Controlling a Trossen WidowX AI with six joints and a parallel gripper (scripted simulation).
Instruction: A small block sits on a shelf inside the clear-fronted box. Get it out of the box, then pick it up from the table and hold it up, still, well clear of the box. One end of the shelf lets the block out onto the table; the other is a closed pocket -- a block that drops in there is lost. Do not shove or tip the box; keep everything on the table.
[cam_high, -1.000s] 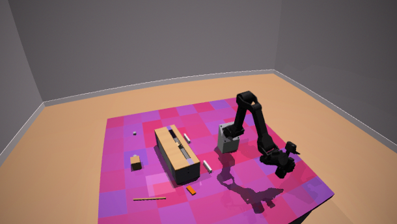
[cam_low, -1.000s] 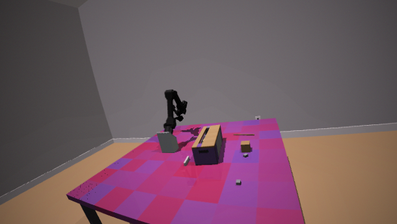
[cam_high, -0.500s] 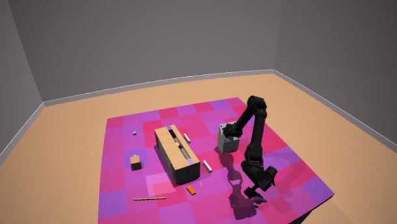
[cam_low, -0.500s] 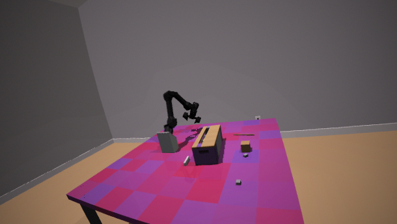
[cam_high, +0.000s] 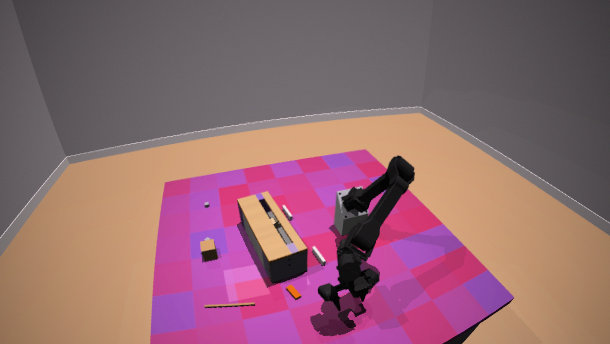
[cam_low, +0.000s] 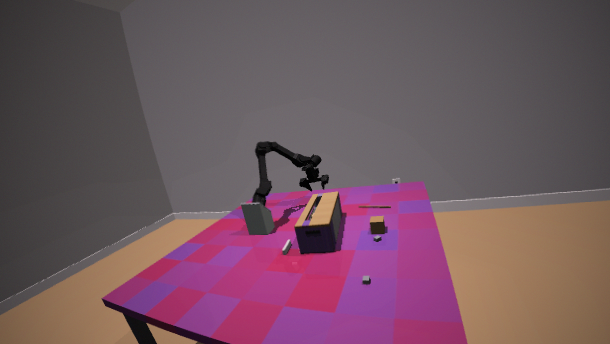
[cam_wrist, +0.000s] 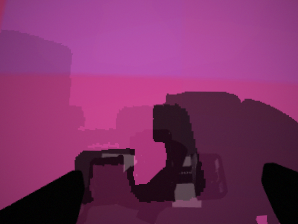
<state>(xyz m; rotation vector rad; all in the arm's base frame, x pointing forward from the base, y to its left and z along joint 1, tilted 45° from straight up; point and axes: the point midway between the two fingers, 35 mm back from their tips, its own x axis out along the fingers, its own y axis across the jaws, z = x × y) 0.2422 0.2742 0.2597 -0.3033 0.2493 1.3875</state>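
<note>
Right now my gripper tip is 70 mm short of the small tan block, 460 mm to the left of it and 10 mm below it. Round my gripper tip: thin stick: 350 mm ahead, 210 mm to the right, 70 mm below; then orange piece: 120 mm ahead, 180 mm to the right, 70 mm below.
</note>
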